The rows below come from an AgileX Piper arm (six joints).
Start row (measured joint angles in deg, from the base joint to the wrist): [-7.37 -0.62 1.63 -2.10 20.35 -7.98]
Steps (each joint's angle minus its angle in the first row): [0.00 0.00 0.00 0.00 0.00 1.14]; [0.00 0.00 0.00 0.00 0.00 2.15]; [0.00 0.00 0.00 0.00 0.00 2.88]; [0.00 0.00 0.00 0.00 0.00 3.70]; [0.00 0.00 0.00 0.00 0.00 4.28]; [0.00 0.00 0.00 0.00 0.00 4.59]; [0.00 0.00 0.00 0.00 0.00 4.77]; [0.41 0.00 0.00 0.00 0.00 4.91]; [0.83 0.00 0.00 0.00 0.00 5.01]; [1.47 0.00 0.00 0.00 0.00 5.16]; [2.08 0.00 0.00 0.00 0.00 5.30]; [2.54 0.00 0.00 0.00 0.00 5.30]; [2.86 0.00 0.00 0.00 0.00 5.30]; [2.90 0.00 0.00 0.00 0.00 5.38]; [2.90 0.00 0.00 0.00 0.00 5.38]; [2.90 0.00 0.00 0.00 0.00 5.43]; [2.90 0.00 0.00 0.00 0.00 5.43]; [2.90 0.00 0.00 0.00 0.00 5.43]
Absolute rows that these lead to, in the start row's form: [-7.37 -0.62 1.63 -2.10 20.35 -6.84]; [-7.37 -0.62 1.63 -2.10 20.35 -5.83]; [-7.37 -0.62 1.63 -2.10 20.35 -5.10]; [-7.37 -0.62 1.63 -2.10 20.35 -4.28]; [-7.37 -0.62 1.63 -2.10 20.35 -3.70]; [-7.37 -0.62 1.63 -2.10 20.35 -3.39]; [-7.37 -0.62 1.63 -2.10 20.35 -3.21]; [-6.96 -0.62 1.63 -2.10 20.35 -3.07]; [-6.54 -0.62 1.63 -2.10 20.35 -2.97]; [-5.90 -0.62 1.63 -2.10 20.35 -2.82]; [-5.29 -0.62 1.63 -2.10 20.35 -2.68]; [-4.83 -0.62 1.63 -2.10 20.35 -2.68]; [-4.51 -0.62 1.63 -2.10 20.35 -2.68]; [-4.47 -0.62 1.63 -2.10 20.35 -2.60]; [-4.47 -0.62 1.63 -2.10 20.35 -2.60]; [-4.47 -0.62 1.63 -2.10 20.35 -2.55]; [-4.47 -0.62 1.63 -2.10 20.35 -2.55]; [-4.47 -0.62 1.63 -2.10 20.35 -2.55]
